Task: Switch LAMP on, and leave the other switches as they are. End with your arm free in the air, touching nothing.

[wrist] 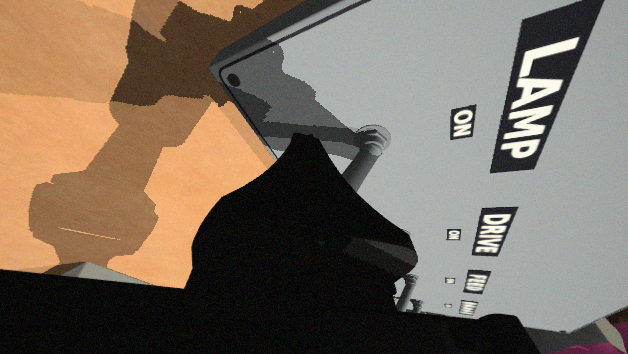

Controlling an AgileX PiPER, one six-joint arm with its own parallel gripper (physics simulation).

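Note:
The LAMP switch lever rises from its round base on the grey panel and leans down-left in the view, away from its ON label. Its outer end is hidden behind my gripper, and its OFF label does not show. The large LAMP label is at the upper right. My gripper is a black silhouette, shut and empty. Its tip overlaps the panel's left edge, left of the LAMP lever's base; whether it touches the lever cannot be seen.
The DRIVE label and FEED label lie below LAMP; DRIVE's lever is mostly hidden behind the gripper. FEED's lever and a farther small lever show partly. The arm's shadow falls on the wooden table. Something magenta is at lower right.

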